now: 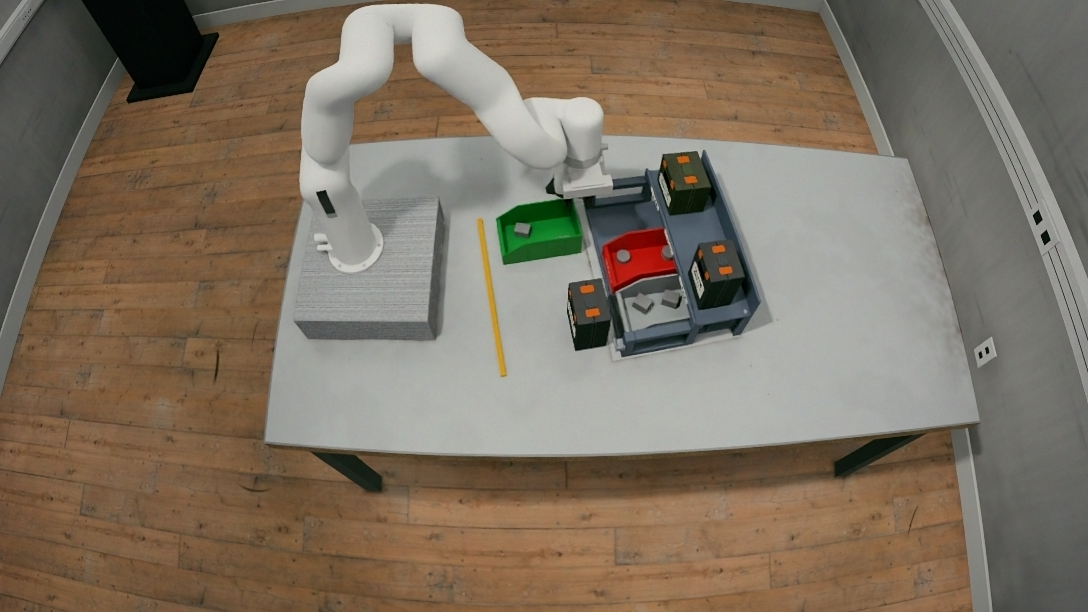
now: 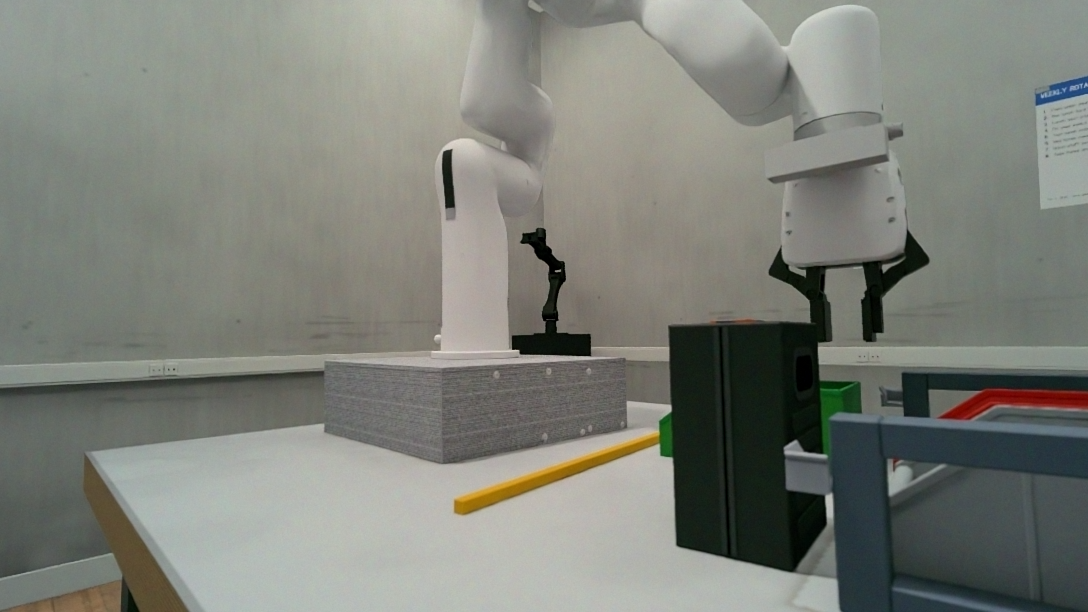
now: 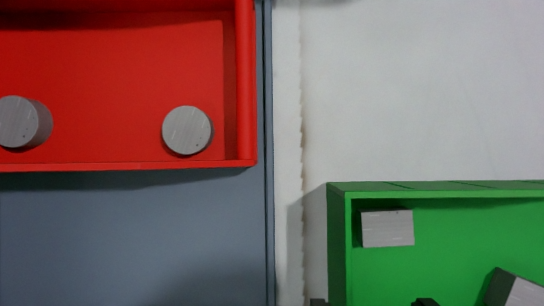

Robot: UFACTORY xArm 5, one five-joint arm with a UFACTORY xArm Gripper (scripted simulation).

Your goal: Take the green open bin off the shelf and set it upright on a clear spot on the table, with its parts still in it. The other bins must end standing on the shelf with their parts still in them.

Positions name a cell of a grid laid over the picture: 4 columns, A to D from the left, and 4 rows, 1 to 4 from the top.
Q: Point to a grey bin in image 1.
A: C3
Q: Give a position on a red bin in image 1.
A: C2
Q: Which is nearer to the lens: the blue-grey shelf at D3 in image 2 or the grey bin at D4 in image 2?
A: The blue-grey shelf.
